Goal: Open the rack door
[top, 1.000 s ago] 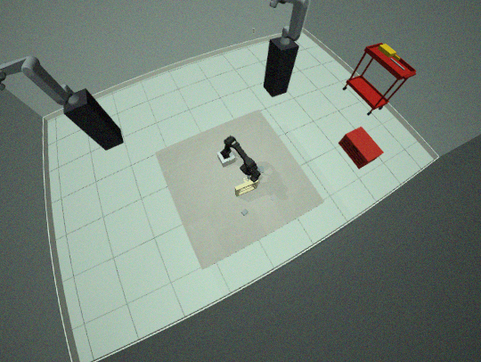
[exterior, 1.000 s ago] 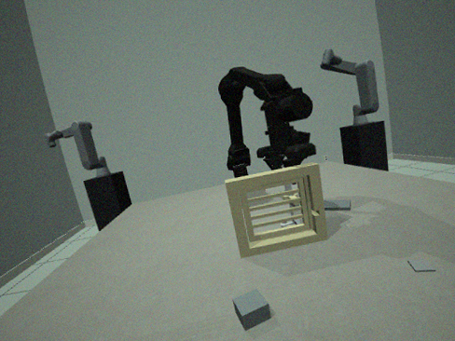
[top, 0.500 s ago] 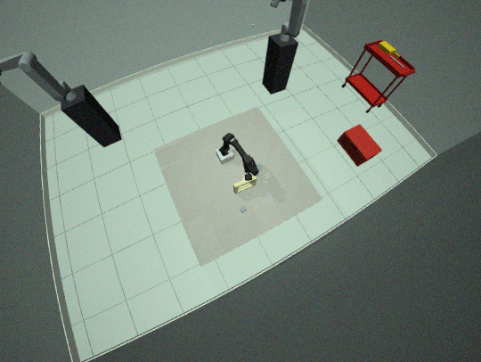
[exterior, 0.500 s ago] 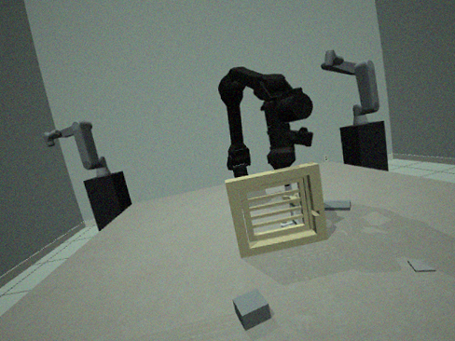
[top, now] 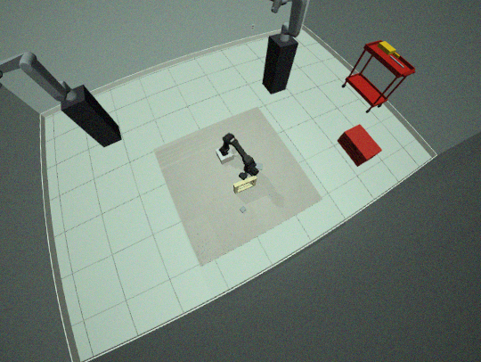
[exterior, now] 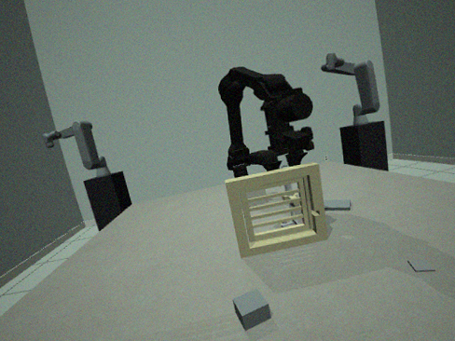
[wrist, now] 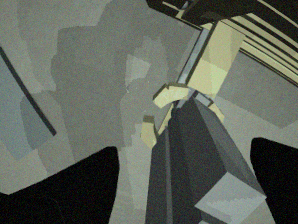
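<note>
The handle lies 1 cm to the right of my gripper tip and 2 cm below it. The rest, counted from my gripper tip: small grey cube 26 cm ahead, 17 cm to the right, 12 cm below.
</note>
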